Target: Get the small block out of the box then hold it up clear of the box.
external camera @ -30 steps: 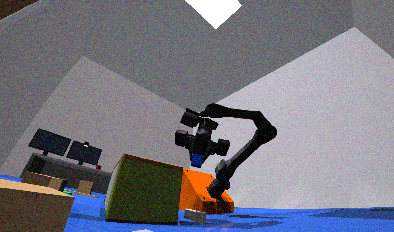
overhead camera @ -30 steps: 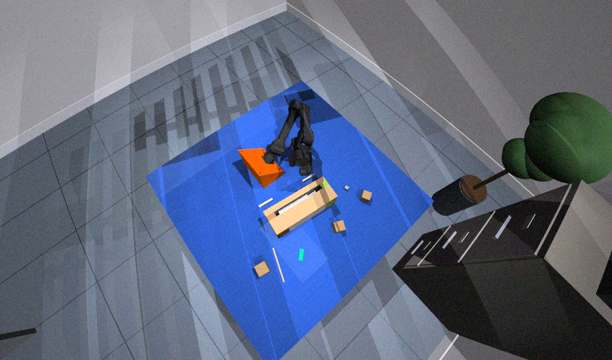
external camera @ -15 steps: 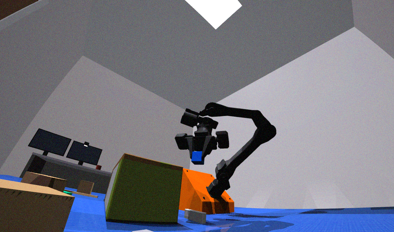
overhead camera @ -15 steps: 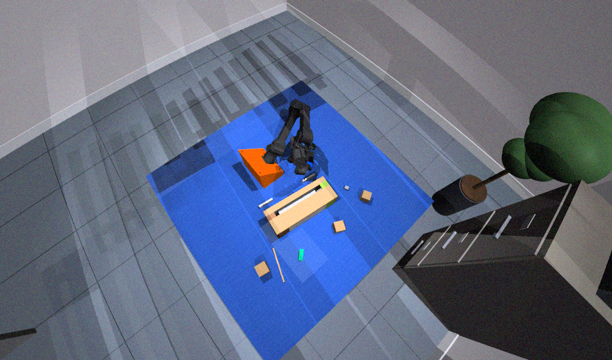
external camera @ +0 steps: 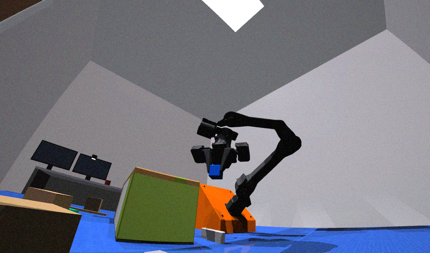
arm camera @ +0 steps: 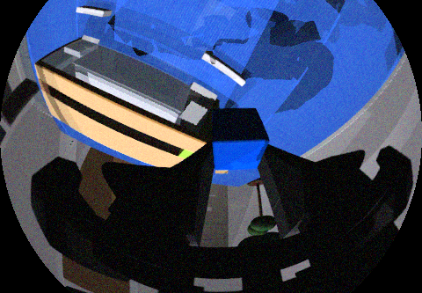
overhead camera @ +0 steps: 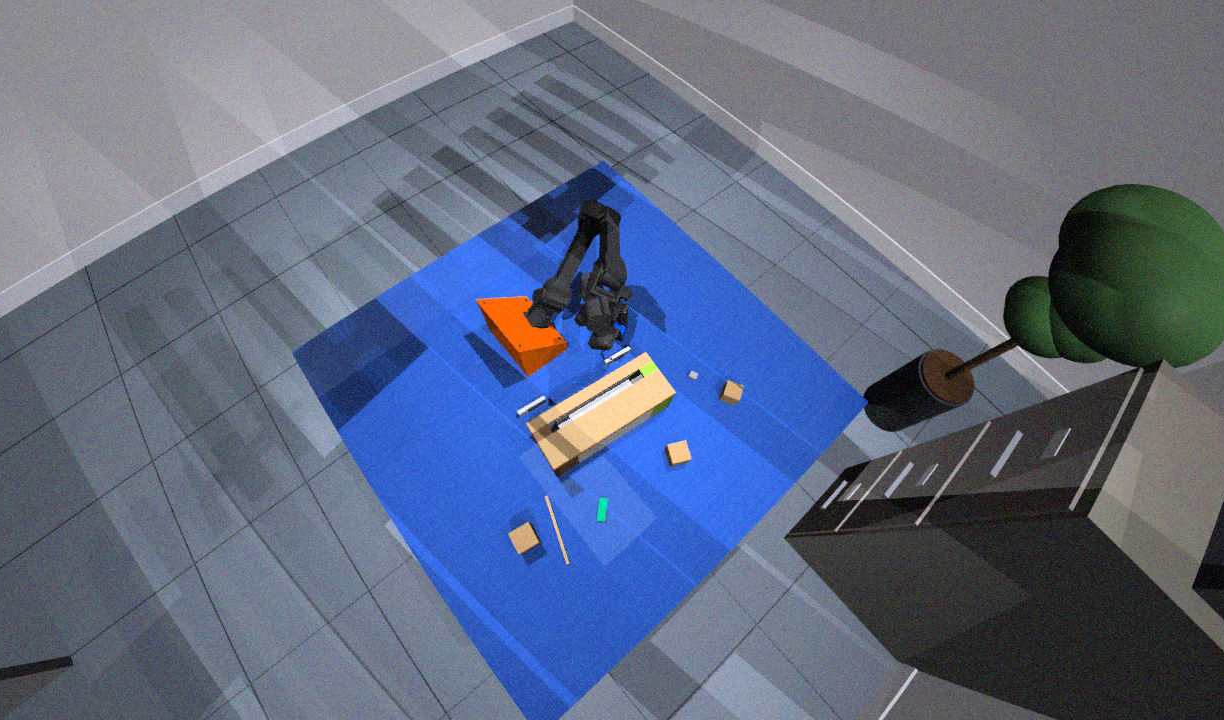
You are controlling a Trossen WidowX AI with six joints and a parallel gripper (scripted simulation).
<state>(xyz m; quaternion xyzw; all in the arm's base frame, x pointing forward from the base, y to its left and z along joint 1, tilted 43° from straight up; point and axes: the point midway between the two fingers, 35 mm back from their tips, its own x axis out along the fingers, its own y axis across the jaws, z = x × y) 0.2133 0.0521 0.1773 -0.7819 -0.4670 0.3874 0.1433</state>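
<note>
The blue block lies 10 mm to the right of my gripper tip and 10 mm behind it. Round my gripper tip: grey cube (170 mm ahead, 160 mm to the left, 160 mm below); tan box (160 mm to the right, 110 mm below, 100 mm ahead); green piece (350 mm ahead, 280 mm to the right, 170 mm below).
</note>
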